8 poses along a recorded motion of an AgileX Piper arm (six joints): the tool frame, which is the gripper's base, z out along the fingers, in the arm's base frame.
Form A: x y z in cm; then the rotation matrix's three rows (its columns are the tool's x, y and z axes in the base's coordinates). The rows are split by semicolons.
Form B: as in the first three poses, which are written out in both.
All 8 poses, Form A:
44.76 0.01 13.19; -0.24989 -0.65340 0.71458; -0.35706 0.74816 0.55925; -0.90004 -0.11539 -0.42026
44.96 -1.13 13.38; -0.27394 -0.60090 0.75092; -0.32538 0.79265 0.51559; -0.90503 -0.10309 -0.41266
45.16 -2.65 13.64; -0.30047 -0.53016 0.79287; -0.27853 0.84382 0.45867; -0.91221 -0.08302 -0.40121
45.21 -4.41 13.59; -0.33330 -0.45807 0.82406; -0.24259 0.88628 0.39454; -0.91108 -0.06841 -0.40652
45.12 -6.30 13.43; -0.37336 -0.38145 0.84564; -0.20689 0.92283 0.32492; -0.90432 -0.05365 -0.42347
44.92 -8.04 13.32; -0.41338 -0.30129 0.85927; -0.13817 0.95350 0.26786; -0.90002 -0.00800 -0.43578
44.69 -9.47 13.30; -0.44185 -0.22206 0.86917; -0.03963 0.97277 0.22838; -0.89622 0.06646 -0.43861
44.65 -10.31 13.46; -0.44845 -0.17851 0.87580; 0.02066 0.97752 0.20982; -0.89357 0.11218 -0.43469
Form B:
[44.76 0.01 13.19 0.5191 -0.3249 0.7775 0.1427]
[44.96 -1.13 13.38 0.5258 -0.2941 0.7873 0.1310]
[45.16 -2.65 13.64 0.5344 -0.2534 0.7977 0.1177]
[45.21 -4.41 13.59 0.5354 -0.2162 0.8103 0.1006]
[45.12 -6.30 13.43 0.5306 -0.1784 0.8246 0.0822]
[44.92 -8.04 13.32 0.5254 -0.1313 0.8371 0.0776]
[44.69 -9.47 13.30 0.5226 -0.0775 0.8446 0.0873]
[44.65 -10.31 13.46 0.5231 -0.0467 0.8457 0.0952]

